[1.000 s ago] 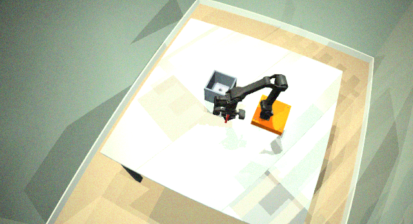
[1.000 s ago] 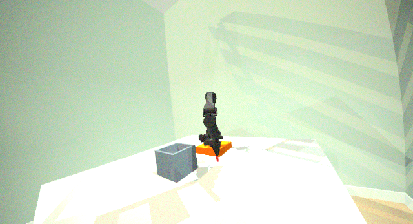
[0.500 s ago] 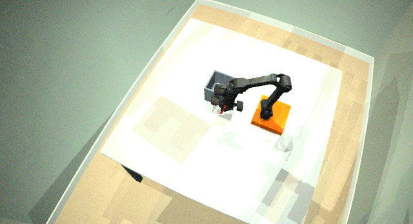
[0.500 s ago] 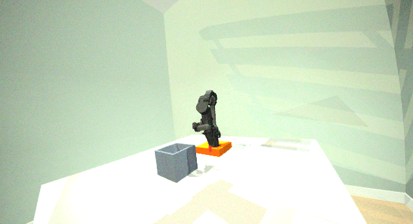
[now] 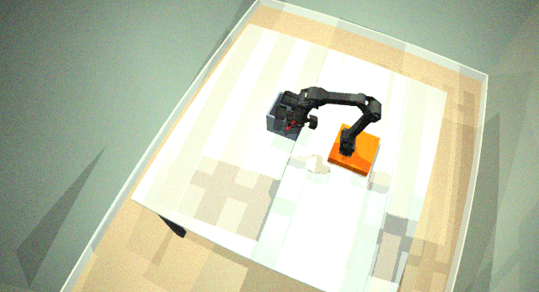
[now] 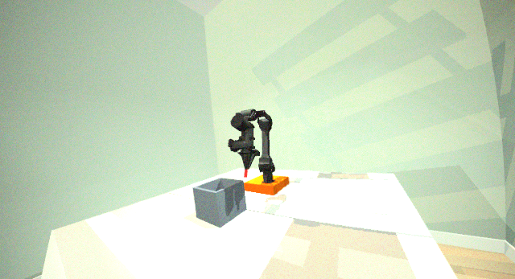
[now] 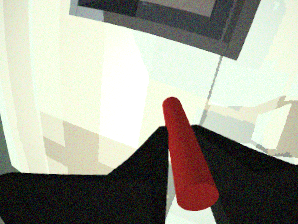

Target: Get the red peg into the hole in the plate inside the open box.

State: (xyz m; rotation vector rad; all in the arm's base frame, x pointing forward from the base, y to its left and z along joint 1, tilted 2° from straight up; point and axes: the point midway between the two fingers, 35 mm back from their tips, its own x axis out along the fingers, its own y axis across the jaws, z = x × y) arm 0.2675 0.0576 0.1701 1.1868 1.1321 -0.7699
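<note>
Right now the plate is 150 mm below my gripper tip, 130 mm to the right of it and 50 mm ahead of it. Round my gripper tip: red peg (10 mm above).
</note>
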